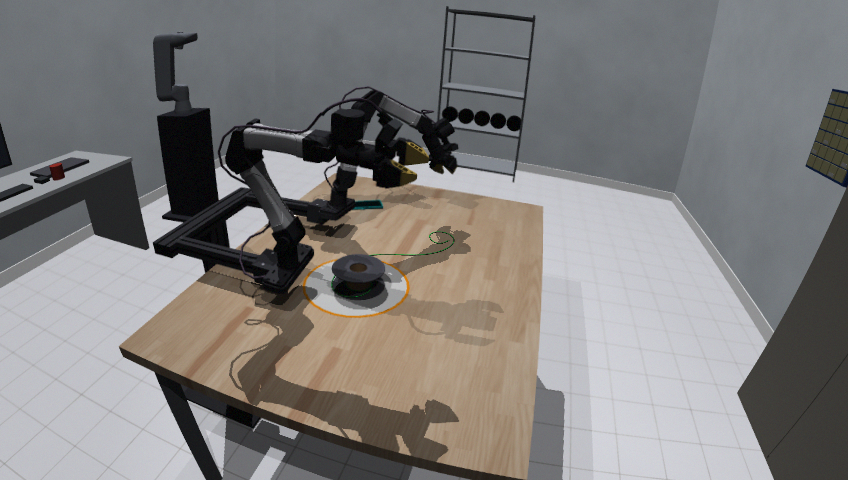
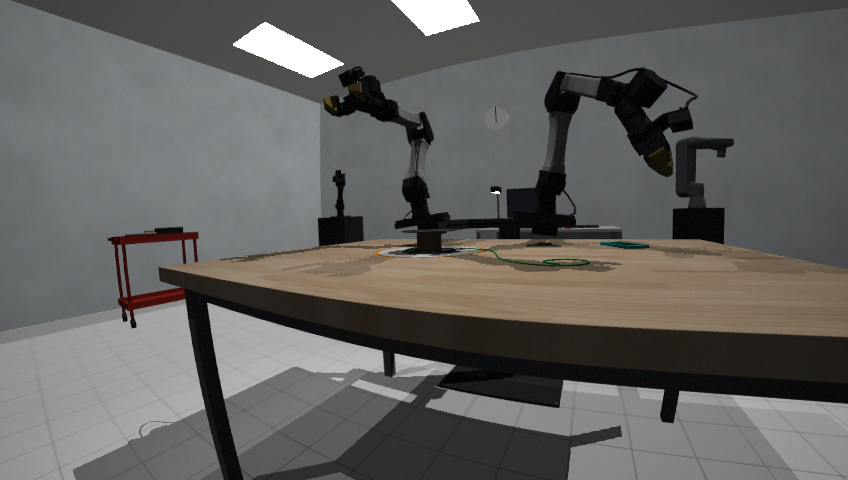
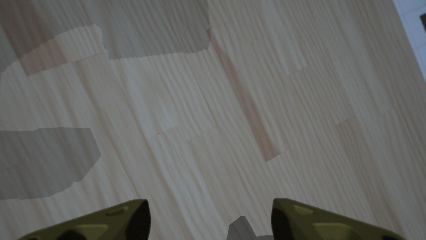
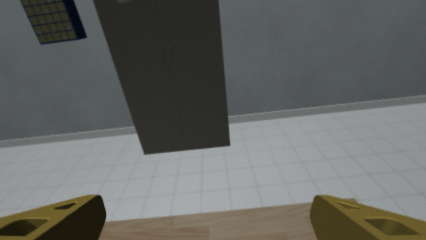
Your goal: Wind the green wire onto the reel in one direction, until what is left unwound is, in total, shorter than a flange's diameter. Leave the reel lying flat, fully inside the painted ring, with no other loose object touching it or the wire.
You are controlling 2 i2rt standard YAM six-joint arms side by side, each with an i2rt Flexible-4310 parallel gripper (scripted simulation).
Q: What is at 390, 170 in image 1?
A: My right gripper.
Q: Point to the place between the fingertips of my left gripper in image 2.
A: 667, 171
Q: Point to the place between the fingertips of my right gripper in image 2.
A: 335, 94
